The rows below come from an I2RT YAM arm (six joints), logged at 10 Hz.
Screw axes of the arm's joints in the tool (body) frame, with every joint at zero. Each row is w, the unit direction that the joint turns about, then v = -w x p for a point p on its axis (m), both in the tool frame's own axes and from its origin. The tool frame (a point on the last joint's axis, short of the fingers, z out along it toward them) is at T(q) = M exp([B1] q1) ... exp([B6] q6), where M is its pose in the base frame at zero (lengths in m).
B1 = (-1, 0, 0, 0, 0.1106, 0)
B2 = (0, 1, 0, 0.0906, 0, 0.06)
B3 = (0, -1, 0, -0.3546, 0, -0.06)
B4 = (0, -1, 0, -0.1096, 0, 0)
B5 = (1, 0, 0, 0, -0.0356, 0)
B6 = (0, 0, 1, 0, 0, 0)
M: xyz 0.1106 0 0.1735 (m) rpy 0 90 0 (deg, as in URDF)
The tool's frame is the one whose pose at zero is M.
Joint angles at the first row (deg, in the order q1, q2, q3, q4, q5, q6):
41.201 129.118 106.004 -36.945 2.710 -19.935
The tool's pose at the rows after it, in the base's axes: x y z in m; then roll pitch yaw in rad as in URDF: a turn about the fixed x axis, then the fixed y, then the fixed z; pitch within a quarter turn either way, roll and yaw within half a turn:
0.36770 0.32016 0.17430 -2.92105 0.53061 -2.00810
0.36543 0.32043 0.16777 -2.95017 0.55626 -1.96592
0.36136 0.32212 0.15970 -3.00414 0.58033 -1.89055
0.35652 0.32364 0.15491 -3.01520 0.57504 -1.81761
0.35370 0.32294 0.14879 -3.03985 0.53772 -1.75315
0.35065 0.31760 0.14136 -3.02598 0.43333 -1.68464
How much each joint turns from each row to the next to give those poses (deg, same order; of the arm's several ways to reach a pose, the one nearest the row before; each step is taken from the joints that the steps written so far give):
-0.155 -1.200 -4.494 6.043 -2.712 -0.516
-0.051 -0.190 -2.018 2.499 -3.423 -1.748
0.050 0.245 -1.470 1.314 -5.716 -3.371
0.334 0.125 -0.701 -0.336 -2.485 -3.444
0.018 0.890 0.740 -3.175 -1.961 -4.071
-0.066 0.869 0.810 -5.200 2.380 -5.293

